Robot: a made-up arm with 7 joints. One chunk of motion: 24 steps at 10 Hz.
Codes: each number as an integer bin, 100 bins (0 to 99) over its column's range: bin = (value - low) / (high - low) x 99, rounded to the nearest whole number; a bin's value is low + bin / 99 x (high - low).
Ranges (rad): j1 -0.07..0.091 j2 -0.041..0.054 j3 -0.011..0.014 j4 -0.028..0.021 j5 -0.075..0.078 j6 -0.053..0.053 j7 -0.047..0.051
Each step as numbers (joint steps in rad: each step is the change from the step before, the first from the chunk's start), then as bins.
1 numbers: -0.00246 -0.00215 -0.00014 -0.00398 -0.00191 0.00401 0.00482
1 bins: 42 40 43 49 47 53 52
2 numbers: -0.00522 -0.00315 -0.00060 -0.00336 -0.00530 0.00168 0.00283
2 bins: 40 39 41 50 45 51 50
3 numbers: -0.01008 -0.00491 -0.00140 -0.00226 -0.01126 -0.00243 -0.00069
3 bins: 37 38 38 52 41 47 47
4 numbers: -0.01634 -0.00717 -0.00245 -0.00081 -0.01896 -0.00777 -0.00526
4 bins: 33 35 34 55 36 42 42
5 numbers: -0.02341 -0.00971 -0.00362 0.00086 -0.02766 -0.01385 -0.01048
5 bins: 29 33 29 58 31 37 37
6 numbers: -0.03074 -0.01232 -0.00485 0.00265 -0.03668 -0.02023 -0.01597
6 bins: 24 30 24 62 25 31 31
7 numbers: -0.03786 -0.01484 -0.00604 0.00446 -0.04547 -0.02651 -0.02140
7 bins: 20 27 20 66 19 25 26
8 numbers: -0.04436 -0.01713 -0.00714 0.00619 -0.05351 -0.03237 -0.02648
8 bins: 16 25 15 69 14 19 21
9 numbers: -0.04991 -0.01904 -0.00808 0.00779 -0.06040 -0.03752 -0.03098
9 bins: 12 23 12 72 9 14 16
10 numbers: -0.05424 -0.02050 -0.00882 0.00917 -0.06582 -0.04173 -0.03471
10 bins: 10 21 9 75 6 11 12
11 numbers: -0.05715 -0.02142 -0.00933 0.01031 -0.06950 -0.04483 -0.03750
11 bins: 8 20 7 77 4 8 10
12 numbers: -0.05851 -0.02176 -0.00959 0.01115 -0.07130 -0.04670 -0.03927
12 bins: 7 20 6 79 2 6 8
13 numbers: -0.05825 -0.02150 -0.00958 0.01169 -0.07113 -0.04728 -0.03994
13 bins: 7 20 6 80 3 5 7
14 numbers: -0.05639 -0.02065 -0.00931 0.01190 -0.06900 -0.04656 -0.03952
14 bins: 8 21 7 81 4 6 8
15 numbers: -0.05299 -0.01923 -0.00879 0.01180 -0.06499 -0.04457 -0.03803
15 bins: 10 23 9 80 6 8 9
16 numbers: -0.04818 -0.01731 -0.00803 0.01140 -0.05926 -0.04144 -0.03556
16 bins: 13 25 12 80 10 11 12
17 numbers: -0.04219 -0.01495 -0.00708 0.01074 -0.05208 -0.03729 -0.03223
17 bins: 17 27 16 78 15 15 15
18 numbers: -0.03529 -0.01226 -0.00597 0.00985 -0.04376 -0.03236 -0.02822
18 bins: 21 30 20 76 20 19 19
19 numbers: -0.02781 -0.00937 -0.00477 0.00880 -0.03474 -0.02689 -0.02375
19 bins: 26 33 25 74 26 24 23
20 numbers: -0.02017 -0.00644 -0.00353 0.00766 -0.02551 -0.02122 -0.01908
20 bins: 31 36 30 72 32 30 28
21 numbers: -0.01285 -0.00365 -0.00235 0.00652 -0.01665 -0.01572 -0.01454
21 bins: 35 39 34 70 38 35 33
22 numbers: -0.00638 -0.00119 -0.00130 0.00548 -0.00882 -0.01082 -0.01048
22 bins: 39 41 38 68 43 39 37
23 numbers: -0.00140 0.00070 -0.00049 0.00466 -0.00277 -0.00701 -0.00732
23 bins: 42 43 42 66 47 43 40
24 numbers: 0.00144 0.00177 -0.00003 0.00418 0.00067 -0.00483 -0.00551
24 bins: 44 45 43 65 49 45 42
